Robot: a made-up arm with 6 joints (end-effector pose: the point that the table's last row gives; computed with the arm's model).
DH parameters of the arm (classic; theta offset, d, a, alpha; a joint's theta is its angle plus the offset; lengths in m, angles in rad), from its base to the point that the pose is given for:
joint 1: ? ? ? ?
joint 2: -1.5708 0 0.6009 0
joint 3: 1.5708 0.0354 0 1.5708
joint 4: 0 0.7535 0 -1.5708
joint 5: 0 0 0 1.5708
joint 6: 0 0.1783 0 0
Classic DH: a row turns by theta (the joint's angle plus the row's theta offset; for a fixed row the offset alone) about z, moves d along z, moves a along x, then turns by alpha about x.
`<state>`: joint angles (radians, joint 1 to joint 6).
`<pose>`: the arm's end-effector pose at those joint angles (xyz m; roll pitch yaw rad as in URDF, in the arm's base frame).
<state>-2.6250 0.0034 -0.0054 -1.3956 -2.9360 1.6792</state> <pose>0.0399 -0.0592 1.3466 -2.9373 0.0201 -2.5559</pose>
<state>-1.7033 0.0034 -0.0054 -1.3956 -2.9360 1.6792</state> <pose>0.0713 -0.0040 1.3466 -2.9373 0.0201 -1.6342</pose>
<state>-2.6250 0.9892 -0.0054 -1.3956 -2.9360 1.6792</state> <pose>-0.8175 -0.5463 0.8229 -2.8303 1.0022 -2.4965</pose>
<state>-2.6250 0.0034 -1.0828 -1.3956 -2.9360 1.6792</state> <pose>0.4799 0.1906 1.0353 -3.0604 -1.0530 -2.4851</pose>
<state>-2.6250 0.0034 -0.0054 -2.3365 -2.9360 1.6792</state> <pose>0.0077 -0.0665 1.3467 -2.9356 0.0208 2.7864</pose>
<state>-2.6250 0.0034 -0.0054 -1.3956 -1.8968 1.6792</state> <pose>0.1247 -0.1612 1.4640 -1.8989 0.1007 -2.4847</pose>
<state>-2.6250 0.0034 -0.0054 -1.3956 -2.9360 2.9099</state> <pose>0.0399 -0.0592 1.3466 -3.0919 0.1992 2.4995</pose>
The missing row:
joint 1: 0 0.1668 0 -1.5708
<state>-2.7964 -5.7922 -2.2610 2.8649 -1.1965 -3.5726</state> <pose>0.5149 0.1957 0.6912 0.5230 -0.3776 2.9282</pose>
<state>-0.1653 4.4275 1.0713 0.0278 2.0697 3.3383</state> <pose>-0.9186 0.1935 0.5814 -0.5389 -1.2368 -2.7172</pose>
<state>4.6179 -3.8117 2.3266 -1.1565 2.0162 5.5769</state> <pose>-0.0835 0.3047 -0.1817 1.0220 0.8981 -1.6030</pose>
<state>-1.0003 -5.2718 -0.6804 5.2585 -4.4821 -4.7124</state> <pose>0.3511 -0.7564 1.1305 1.9777 0.2814 -0.4291</pose>
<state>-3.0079 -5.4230 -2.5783 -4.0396 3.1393 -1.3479</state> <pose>0.1172 -0.0203 0.4741 1.2451 -1.0991 -1.1431</pose>
